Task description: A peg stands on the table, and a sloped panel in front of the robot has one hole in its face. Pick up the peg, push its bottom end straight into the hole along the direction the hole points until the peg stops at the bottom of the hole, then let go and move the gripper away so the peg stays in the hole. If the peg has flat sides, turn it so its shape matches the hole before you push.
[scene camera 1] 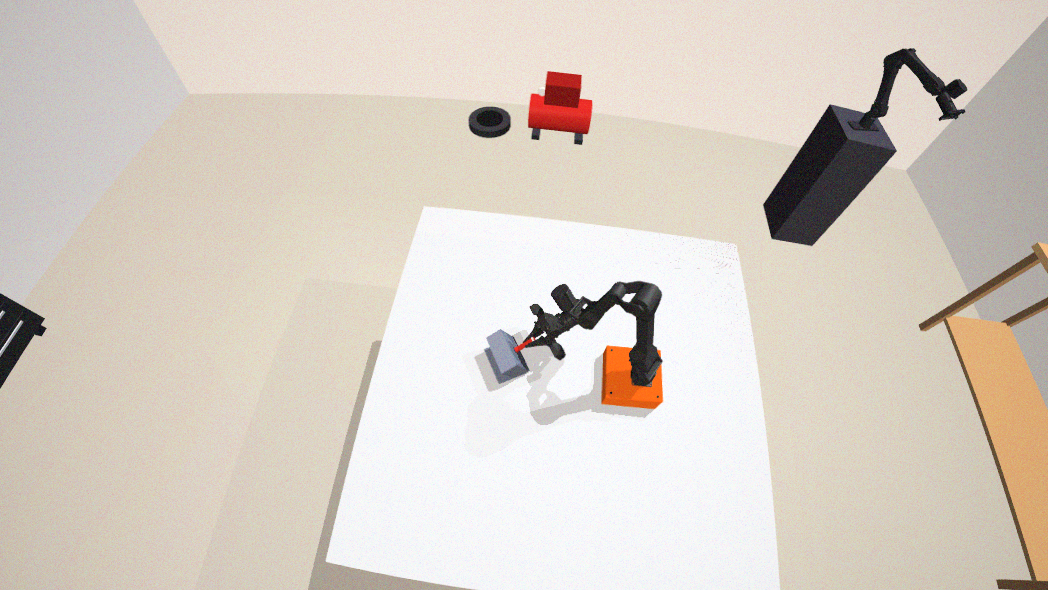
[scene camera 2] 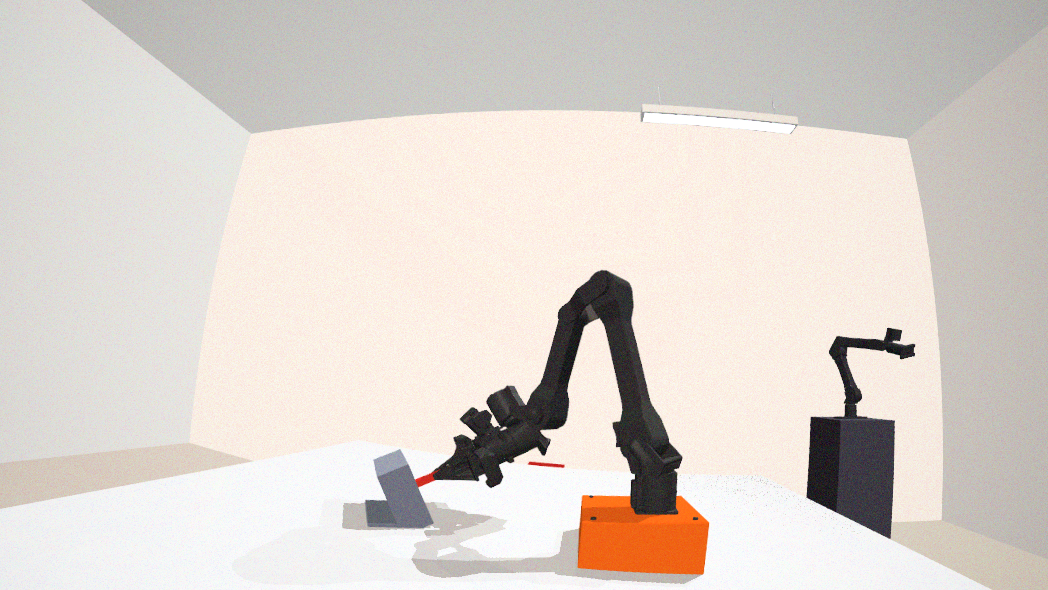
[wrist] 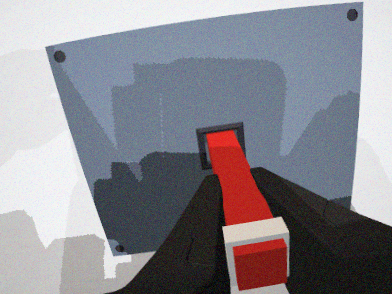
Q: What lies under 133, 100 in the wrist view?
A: A panel.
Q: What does my gripper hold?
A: A peg.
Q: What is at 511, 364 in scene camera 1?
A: A panel.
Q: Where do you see a panel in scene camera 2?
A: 393, 471
